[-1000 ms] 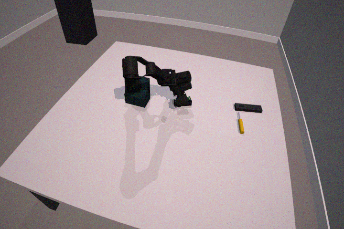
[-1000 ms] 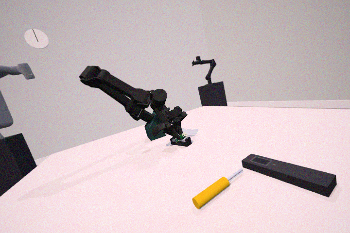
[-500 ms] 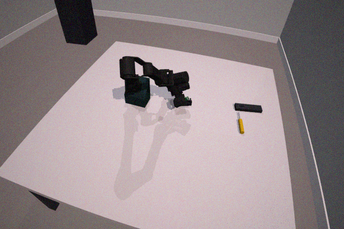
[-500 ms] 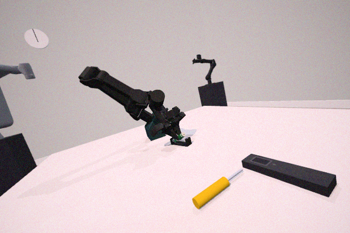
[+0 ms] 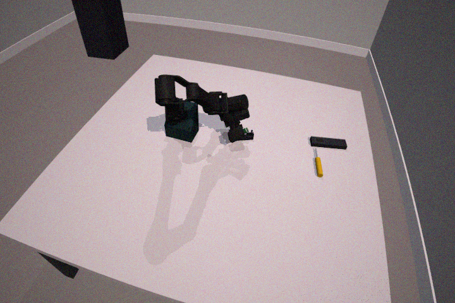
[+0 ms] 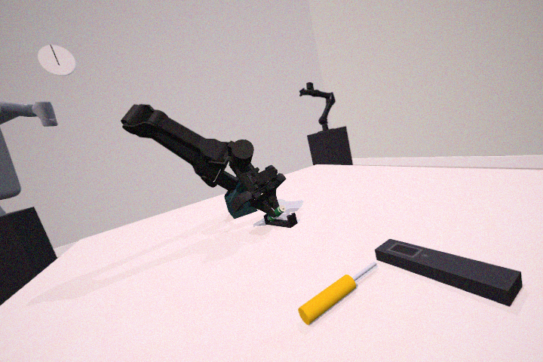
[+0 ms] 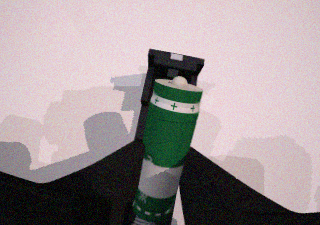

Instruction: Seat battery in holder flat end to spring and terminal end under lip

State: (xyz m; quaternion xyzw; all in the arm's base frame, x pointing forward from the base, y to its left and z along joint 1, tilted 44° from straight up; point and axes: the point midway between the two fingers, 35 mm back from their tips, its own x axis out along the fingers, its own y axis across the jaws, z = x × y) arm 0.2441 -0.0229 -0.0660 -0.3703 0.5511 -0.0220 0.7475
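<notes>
Now: the battery 1 cm above my gripper tip. The rest, counted from my gripper tip: yellow-handled screwdriver (33 cm ahead, 5 cm to the right, 2 cm below); then long black bar (38 cm ahead, 7 cm to the left, 1 cm below).
</notes>
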